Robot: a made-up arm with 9 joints. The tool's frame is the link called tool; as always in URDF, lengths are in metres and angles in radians.
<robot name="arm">
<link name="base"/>
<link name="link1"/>
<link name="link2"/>
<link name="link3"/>
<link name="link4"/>
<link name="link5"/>
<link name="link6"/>
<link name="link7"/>
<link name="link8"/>
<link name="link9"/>
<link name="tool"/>
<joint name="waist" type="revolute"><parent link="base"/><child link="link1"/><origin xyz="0 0 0.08" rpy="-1.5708 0 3.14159"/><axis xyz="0 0 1"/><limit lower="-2.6" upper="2.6" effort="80" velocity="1.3"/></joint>
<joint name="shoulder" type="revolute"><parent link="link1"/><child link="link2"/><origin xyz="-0.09 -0.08 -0.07" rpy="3.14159 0 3.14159"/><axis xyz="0 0 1"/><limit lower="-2.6" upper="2.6" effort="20" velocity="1.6"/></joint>
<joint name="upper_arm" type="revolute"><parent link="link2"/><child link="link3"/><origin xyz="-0.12 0.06 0.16" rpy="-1.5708 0 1.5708"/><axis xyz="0 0 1"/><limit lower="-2.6" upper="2.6" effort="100" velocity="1.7"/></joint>
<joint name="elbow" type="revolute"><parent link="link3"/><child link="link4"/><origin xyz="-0.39 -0.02 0.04" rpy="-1.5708 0 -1.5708"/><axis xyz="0 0 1"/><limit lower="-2.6" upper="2.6" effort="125" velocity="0.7"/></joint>
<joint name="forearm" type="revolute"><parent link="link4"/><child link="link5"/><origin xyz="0.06 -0.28 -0.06" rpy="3.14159 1.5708 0"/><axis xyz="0 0 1"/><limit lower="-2.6" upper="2.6" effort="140" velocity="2.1"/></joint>
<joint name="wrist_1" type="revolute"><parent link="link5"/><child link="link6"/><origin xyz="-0.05 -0.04 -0.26" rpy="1.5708 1.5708 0"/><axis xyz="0 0 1"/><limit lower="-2.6" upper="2.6" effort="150" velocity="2.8"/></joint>
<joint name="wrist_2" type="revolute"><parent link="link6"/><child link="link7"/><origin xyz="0.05 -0.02 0.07" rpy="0 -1.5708 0"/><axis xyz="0 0 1"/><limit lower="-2.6" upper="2.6" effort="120" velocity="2.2"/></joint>
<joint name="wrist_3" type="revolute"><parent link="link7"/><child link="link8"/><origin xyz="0.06 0.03 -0.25" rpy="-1.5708 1.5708 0"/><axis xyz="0 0 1"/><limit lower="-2.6" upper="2.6" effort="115" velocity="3"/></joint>
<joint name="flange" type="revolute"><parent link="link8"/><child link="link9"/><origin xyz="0.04 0.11 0.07" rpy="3.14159 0 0"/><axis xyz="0 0 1"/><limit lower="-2.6" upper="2.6" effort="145" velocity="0.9"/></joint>
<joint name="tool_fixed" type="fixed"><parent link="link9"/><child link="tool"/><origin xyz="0.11 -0.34 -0.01" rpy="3.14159 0 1.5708"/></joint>
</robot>
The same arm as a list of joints. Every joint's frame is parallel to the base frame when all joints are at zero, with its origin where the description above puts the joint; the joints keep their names.
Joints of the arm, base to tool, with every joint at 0 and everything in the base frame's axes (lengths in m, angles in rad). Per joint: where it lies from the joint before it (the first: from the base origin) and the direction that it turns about. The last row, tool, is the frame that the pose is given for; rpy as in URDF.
waist: origin 0.0000 0.0000 0.0800 axis 0 -1 0
shoulder: origin 0.0900 0.0700 0.0800 axis 0 1 0
upper_arm: origin -0.1200 0.1600 -0.0600 axis -1 0 0
elbow: origin -0.0400 0.0200 0.3900 axis 0 0 -1
forearm: origin -0.2800 0.0600 0.0600 axis 0 -1 0
wrist_1: origin 0.0400 0.2600 -0.0500 axis 1 0 0
wrist_2: origin 0.0700 0.0500 -0.0200 axis 0 -1 0
wrist_3: origin 0.0600 0.2500 0.0300 axis 0 0 1
flange: origin -0.1100 0.0400 0.0700 axis 0 0 -1
tool: origin -0.3400 0.1100 0.0100 rpy 0.0000 0.0000 0.0000
Joint limits (rad, base to tool): -2.6000..2.6000 -2.6000..2.6000 -2.6000..2.6000 -2.6000..2.6000 -2.6000..2.6000 -2.6000..2.6000 -2.6000..2.6000 -2.6000..2.6000 -2.6000..2.6000

